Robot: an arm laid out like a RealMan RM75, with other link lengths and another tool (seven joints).
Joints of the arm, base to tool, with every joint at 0 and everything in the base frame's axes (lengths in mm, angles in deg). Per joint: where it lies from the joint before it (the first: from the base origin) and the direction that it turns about. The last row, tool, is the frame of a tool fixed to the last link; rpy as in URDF.
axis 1: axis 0 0 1 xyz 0 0 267
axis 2: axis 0 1 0 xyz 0 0 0
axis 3: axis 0 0 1 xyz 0 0 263.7
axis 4: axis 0 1 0 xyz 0 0 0
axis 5: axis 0 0 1 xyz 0 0 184.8
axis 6: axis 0 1 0 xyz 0 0 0
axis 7: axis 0 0 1 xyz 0 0 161.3
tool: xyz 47 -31 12 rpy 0 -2 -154.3
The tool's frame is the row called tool.
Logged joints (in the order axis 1, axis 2, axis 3, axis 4, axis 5, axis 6, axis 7), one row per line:
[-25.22 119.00 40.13 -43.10 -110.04 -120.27 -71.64]
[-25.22 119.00 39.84 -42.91 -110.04 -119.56 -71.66]
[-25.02 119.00 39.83 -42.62 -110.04 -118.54 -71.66]
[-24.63 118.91 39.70 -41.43 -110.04 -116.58 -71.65]
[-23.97 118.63 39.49 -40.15 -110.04 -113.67 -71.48]
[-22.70 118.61 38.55 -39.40 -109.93 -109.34 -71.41]
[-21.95 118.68 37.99 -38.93 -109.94 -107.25 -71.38]
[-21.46 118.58 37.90 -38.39 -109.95 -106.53 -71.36]
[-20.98 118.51 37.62 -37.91 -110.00 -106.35 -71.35]
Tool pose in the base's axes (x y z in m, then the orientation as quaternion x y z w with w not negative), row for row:
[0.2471 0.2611 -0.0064 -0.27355 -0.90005 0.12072 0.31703]
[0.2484 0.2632 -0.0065 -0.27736 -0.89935 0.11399 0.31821]
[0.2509 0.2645 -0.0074 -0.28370 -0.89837 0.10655 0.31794]
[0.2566 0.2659 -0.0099 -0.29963 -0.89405 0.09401 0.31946]
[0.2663 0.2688 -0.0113 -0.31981 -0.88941 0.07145 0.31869]
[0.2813 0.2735 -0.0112 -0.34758 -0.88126 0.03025 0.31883]
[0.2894 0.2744 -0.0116 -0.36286 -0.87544 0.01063 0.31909]
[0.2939 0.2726 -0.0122 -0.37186 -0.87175 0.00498 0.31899]
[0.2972 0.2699 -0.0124 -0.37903 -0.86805 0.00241 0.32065]
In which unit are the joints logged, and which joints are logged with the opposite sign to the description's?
The joints are logged in degrees. Opposite sign: axis 1, axis 3, axis 7.
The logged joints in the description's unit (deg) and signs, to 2 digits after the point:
[25.22 119.00 -40.13 -43.10 -110.04 -120.27 71.64]
[25.22 119.00 -39.84 -42.91 -110.04 -119.56 71.66]
[25.02 119.00 -39.83 -42.62 -110.04 -118.54 71.66]
[24.63 118.91 -39.70 -41.43 -110.04 -116.58 71.65]
[23.97 118.63 -39.49 -40.15 -110.04 -113.67 71.48]
[22.70 118.61 -38.55 -39.40 -109.93 -109.34 71.41]
[21.95 118.68 -37.99 -38.93 -109.94 -107.25 71.38]
[21.46 118.58 -37.90 -38.39 -109.95 -106.53 71.36]
[20.98 118.51 -37.62 -37.91 -110.00 -106.35 71.35]

